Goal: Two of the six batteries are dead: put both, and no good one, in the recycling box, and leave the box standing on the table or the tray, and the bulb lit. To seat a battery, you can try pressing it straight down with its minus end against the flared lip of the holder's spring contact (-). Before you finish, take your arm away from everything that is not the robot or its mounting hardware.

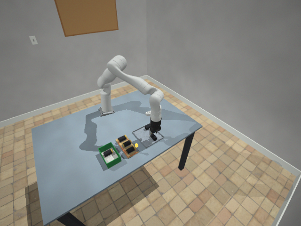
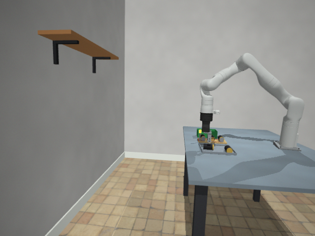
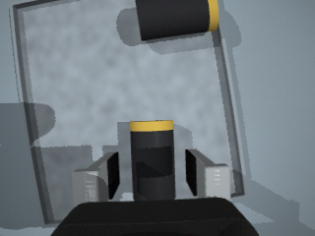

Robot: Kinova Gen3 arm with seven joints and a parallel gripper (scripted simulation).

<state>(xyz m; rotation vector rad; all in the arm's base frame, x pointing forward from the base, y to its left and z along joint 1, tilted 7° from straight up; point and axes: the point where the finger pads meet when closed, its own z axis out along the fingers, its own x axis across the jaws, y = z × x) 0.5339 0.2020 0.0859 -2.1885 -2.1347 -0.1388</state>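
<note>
Right now the grey tray is 7 cm below my hand, 5 cm behind it and 2 cm to the right of it. From my hand the other things lie so: green recycling box: 36 cm to the right, 6 cm below.
</note>
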